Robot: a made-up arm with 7 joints. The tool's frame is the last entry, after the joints. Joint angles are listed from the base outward.
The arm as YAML. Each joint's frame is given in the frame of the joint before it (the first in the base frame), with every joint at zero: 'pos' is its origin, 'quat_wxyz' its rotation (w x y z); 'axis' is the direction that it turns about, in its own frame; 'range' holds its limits. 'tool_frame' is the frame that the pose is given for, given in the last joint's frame.
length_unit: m
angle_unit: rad
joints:
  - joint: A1
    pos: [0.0, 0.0, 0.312]
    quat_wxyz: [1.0, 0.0, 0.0, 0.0]
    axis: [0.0, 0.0, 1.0]
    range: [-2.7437, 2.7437]
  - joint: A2
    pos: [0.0, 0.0, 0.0]
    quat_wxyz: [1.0, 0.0, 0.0, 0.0]
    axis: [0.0, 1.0, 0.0]
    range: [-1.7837, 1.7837]
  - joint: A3
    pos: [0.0, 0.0, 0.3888]
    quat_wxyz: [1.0, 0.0, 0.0, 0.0]
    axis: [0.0, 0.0, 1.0]
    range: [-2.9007, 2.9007]
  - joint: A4
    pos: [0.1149, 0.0, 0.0]
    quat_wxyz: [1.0, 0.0, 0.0, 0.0]
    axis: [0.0, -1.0, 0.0]
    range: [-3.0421, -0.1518]
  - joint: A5
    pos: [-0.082, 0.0, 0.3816]
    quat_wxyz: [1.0, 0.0, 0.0, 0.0]
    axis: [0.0, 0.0, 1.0]
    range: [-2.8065, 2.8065]
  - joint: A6
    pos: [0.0, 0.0, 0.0]
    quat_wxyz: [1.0, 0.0, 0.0, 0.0]
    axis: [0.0, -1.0, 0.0]
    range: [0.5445, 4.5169]
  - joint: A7
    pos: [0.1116, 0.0, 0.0]
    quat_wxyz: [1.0, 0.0, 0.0, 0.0]
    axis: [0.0, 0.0, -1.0]
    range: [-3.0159, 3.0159]
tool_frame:
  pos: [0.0, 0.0, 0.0]
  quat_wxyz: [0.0, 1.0, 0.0, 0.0]
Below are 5 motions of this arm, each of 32 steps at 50 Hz.
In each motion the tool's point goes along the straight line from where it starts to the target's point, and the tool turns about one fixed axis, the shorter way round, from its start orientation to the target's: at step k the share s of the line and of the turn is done. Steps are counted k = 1, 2, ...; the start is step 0. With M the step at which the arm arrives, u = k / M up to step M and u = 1 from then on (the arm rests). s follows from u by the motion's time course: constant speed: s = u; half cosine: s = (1 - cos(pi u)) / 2; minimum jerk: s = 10 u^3 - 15 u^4 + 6 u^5.
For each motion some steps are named. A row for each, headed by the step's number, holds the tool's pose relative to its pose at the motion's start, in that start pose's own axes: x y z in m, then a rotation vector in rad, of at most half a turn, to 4 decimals.
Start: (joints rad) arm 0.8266 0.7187 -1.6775 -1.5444 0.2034 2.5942 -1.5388
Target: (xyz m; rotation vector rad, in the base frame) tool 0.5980 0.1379 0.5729 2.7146 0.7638 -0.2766
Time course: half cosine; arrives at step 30
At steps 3, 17, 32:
3: 0.0060 -0.0050 -0.0036 0.0231 0.0014 0.0068
17: 0.1476 -0.1243 -0.0889 0.5707 0.0354 0.1680
32: 0.2445 -0.2058 -0.1472 0.9450 0.0586 0.2782

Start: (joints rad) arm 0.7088 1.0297 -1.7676 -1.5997 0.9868 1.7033 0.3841
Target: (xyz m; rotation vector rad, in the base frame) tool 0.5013 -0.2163 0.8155 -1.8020 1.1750 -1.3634
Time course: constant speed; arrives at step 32
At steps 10, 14, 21, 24, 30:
10: -0.0007 0.0368 -0.0526 0.3468 0.0619 -0.0128
14: -0.0010 0.0516 -0.0737 0.4855 0.0866 -0.0179
21: -0.0016 0.0774 -0.1105 0.7283 0.1300 -0.0268
24: -0.0018 0.0884 -0.1263 0.8323 0.1485 -0.0306
30: -0.0022 0.1105 -0.1579 1.0404 0.1857 -0.0383

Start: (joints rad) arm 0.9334 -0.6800 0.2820 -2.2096 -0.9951 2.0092 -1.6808
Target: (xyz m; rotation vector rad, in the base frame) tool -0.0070 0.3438 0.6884 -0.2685 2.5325 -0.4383
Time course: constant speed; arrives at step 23
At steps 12, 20, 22, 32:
12: 0.0555 -0.0098 0.0056 0.1237 0.3384 -0.2096
20: 0.0925 -0.0163 0.0094 0.2062 0.5640 -0.3493
22: 0.1017 -0.0180 0.0103 0.2269 0.6204 -0.3842
32: 0.1063 -0.0188 0.0108 0.2372 0.6486 -0.4017

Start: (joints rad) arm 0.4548 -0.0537 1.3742 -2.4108 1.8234 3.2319 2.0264
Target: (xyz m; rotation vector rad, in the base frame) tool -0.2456 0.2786 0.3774 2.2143 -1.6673 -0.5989
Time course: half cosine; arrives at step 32
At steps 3, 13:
3: 0.0055 0.0030 -0.0002 -0.0083 0.0161 -0.0110
13: 0.0905 0.0488 -0.0037 -0.1373 0.2659 -0.1811

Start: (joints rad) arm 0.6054 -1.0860 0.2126 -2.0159 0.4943 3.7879 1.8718
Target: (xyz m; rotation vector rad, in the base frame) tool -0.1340 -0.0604 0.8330 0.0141 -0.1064 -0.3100
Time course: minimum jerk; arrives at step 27
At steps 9, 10, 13, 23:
9: 0.0082 -0.0025 -0.0153 0.0513 -0.0813 -0.0156
10: 0.0104 -0.0031 -0.0195 0.0655 -0.1036 -0.0199
13: 0.0181 -0.0054 -0.0339 0.1138 -0.1802 -0.0346
23: 0.0379 -0.0114 -0.0710 0.2383 -0.3773 -0.0724

